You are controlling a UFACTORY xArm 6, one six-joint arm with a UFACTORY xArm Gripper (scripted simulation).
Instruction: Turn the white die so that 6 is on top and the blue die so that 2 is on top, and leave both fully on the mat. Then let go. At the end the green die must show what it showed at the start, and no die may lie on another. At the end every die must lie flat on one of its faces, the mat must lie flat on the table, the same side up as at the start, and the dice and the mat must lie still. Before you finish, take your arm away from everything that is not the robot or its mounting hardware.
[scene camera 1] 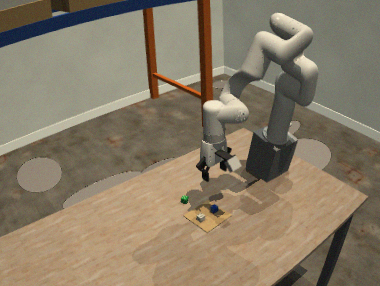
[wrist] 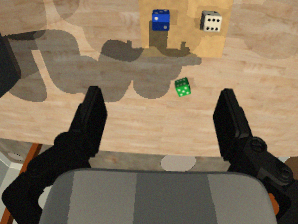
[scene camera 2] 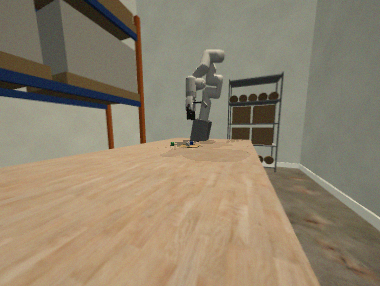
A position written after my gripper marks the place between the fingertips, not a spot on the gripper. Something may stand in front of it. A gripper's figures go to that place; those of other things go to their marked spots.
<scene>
My gripper (scene camera 1: 214, 174): 139 cm from the lens. A tan mat (scene camera 1: 212, 220) is 147 cm from the lens.
</scene>
